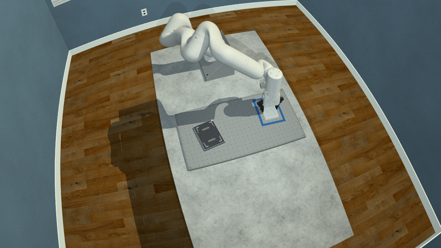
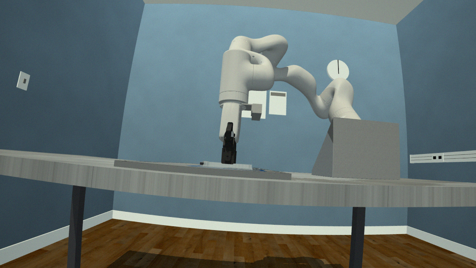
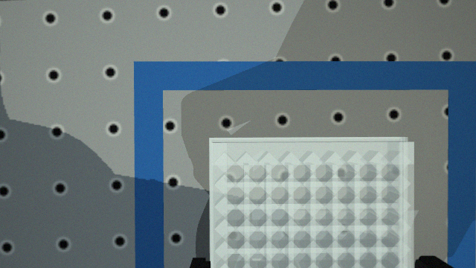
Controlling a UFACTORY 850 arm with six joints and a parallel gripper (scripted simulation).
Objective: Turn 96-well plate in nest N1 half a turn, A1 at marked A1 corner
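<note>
Right now the 96-well plate is 20 mm below my hand. From my hand the other things lie so: dark plate nest: 390 mm to the right, 20 mm below.
</note>
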